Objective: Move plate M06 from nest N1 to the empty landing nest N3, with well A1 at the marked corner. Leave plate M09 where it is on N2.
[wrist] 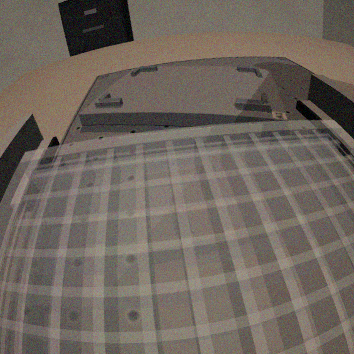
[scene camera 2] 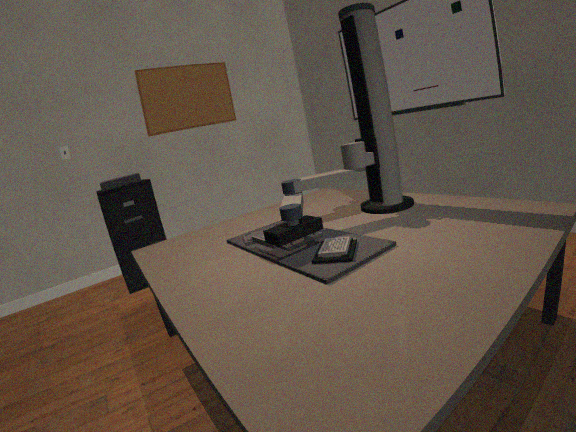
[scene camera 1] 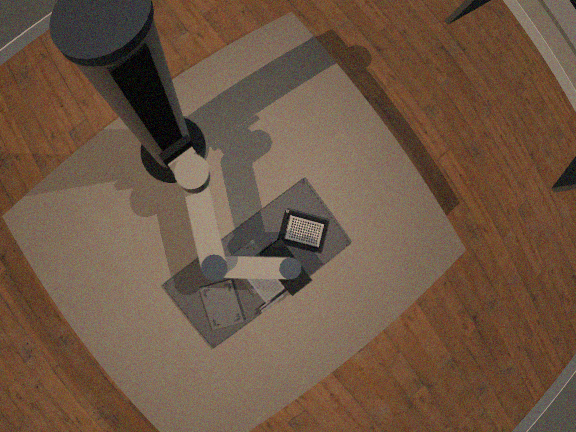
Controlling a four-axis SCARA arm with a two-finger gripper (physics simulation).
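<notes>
My gripper (scene camera 1: pixel 261 278) (scene camera 2: pixel 280 236) (wrist: pixel 179 99) is shut on a clear gridded plate, M06 (scene camera 1: pixel 266 290) (wrist: pixel 170 225), and holds it low over the middle of the grey board. The plate looks level; which corner is A1 cannot be made out. The middle nest is mostly hidden under the gripper and plate. An empty nest with corner guides (scene camera 1: pixel 222 305) (wrist: pixel 190 91) is at the board's left end in scene camera 1 and beyond the plate in the wrist view. Plate M09 (scene camera 1: pixel 304 231) (scene camera 2: pixel 335 246) sits in a black nest, apart from the gripper.
The grey board (scene camera 1: pixel 338 239) (scene camera 2: pixel 372 245) lies on the table (scene camera 1: pixel 380 300) (scene camera 2: pixel 350 340). The arm's column (scene camera 1: pixel 172 100) (scene camera 2: pixel 385 110) stands behind it. A dark cabinet (scene camera 2: pixel 132 235) (wrist: pixel 97 37) stands beyond the table. A small pale mark (wrist: pixel 280 115) shows near the plate's far right corner.
</notes>
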